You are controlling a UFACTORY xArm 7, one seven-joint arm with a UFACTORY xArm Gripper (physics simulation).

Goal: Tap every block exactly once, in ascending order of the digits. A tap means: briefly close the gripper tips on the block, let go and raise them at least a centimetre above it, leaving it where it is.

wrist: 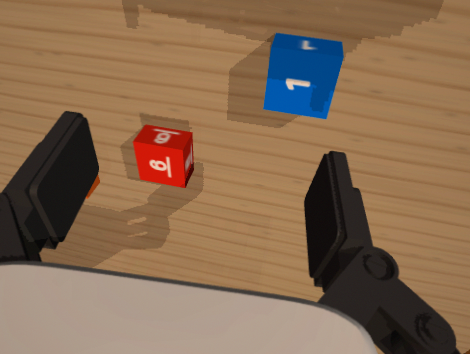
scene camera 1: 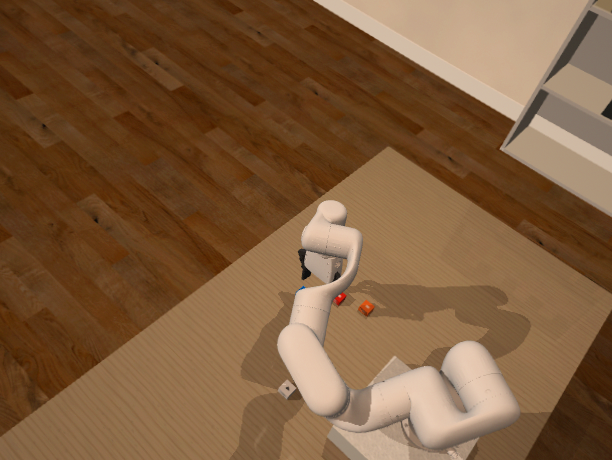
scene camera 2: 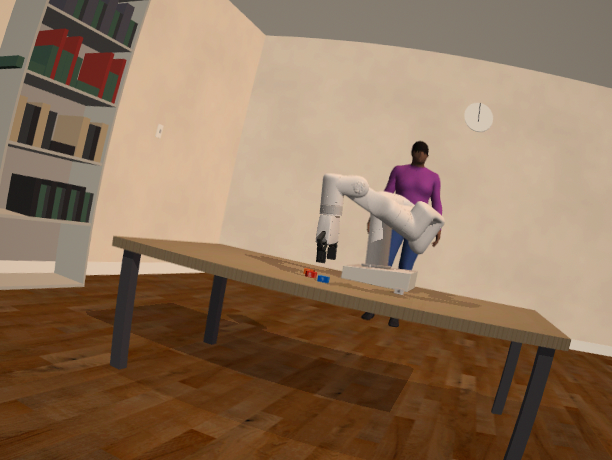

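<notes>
My gripper (scene camera 1: 321, 276) (scene camera 2: 326, 259) (wrist: 204, 158) is open and empty, raised above the table. A blue block (scene camera 1: 301, 289) (scene camera 2: 323, 279) (wrist: 302, 80) marked 1 lies beyond the right finger in the wrist view; the arm partly hides it in scene camera 1. A red block (scene camera 1: 340, 298) (scene camera 2: 311, 274) (wrist: 162, 162) marked with an underlined 6 shows between the fingers in the wrist view, below them. An orange block (scene camera 1: 366, 307) (wrist: 94, 186) is mostly hidden by the left finger in the wrist view. A white block (scene camera 1: 287, 389) (scene camera 2: 398, 291) with a dark digit, too small to read, lies near the arm's base.
The wooden table (scene camera 1: 400, 190) (scene camera 2: 165, 246) carries the arm's pale base block (scene camera 2: 375, 278). A bookshelf (scene camera 2: 107, 135) stands at the left in scene camera 2. A person (scene camera 2: 416, 185) stands behind the table.
</notes>
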